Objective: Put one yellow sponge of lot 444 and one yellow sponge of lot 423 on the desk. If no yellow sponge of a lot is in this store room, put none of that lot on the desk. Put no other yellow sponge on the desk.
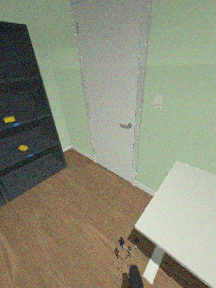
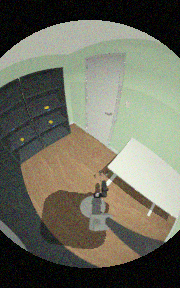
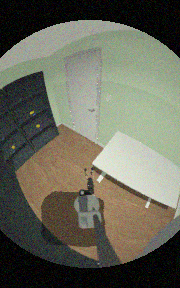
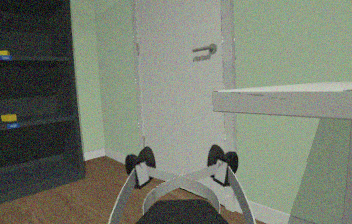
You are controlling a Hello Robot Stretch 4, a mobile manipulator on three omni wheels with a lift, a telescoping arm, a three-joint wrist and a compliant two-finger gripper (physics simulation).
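Places are measured from the robot's base along level axes (x ahead, y left, z up), in metres.
Where they show: gripper, fingertip midpoint: (image 1: 128, 236) (image 2: 102, 170) (image 3: 88, 167) (image 4: 181, 158).
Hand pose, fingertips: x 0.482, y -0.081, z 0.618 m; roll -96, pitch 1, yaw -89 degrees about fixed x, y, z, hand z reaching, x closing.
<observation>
Things, the pixels of their top centre, and the offset from my fingertips.
- second yellow thing, top centre: (image 4: 8, 114) (image 1: 22, 146) (image 2: 50, 120) (image 3: 37, 124) 0.067 m down, 1.249 m ahead, 1.319 m left
- third yellow thing, top centre: (image 2: 21, 138) (image 3: 12, 146) 0.067 m down, 0.538 m ahead, 1.898 m left
A yellow thing (image 1: 9, 119) (image 2: 47, 107) (image 3: 32, 112) (image 4: 4, 53) lies on an upper shelf of the dark rack at left. A second yellow thing (image 1: 23, 148) (image 2: 50, 122) (image 3: 38, 126) (image 4: 9, 118) lies one shelf lower. A third yellow thing (image 2: 22, 139) (image 3: 13, 147) lies in the bay further left. They look like sponges; no lot number is legible. The white desk (image 1: 185, 215) (image 2: 145, 170) (image 3: 135, 160) (image 4: 280, 102) stands at right. My gripper (image 1: 128, 243) (image 4: 181, 158) is open and empty, left of the desk's near corner and well away from the rack.
The dark rack (image 1: 44, 100) (image 2: 64, 95) (image 3: 48, 97) (image 4: 74, 90) has small blue labels (image 1: 16, 124) (image 4: 13, 126) on its shelf edges. A closed door (image 1: 112, 85) (image 2: 104, 100) (image 3: 84, 90) (image 4: 180, 100) is between rack and desk. The desk's white feet stand on the wooden floor.
</observation>
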